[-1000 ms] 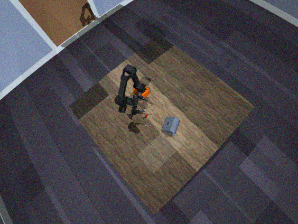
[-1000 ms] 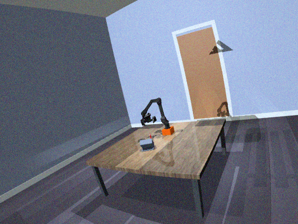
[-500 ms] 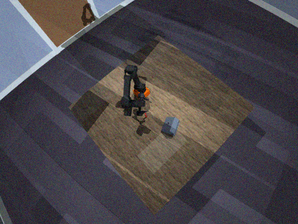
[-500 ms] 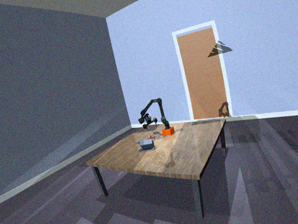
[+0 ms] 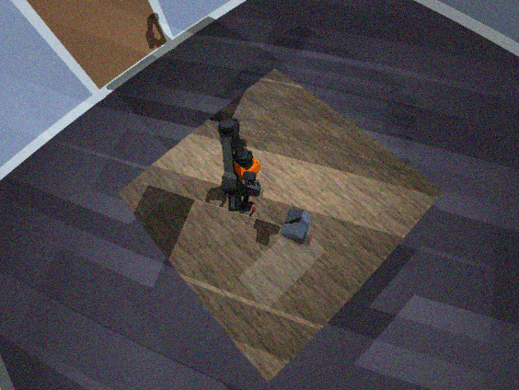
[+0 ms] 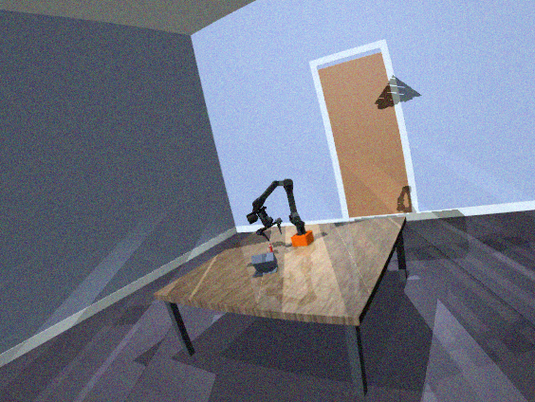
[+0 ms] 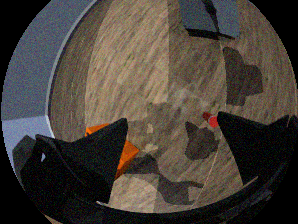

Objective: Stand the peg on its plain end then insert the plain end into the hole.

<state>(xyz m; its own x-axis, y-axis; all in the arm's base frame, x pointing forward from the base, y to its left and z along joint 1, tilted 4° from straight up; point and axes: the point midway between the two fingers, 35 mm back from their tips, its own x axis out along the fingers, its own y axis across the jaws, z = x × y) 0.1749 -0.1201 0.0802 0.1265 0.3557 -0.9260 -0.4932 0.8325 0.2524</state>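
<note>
The red peg lies 1 cm ahead of my gripper tip, 4 cm to the right of it and 6 cm below it. From my gripper tip the other things lie so: sloped panel (24 cm ahead, 3 cm to the left, 7 cm below).
</note>
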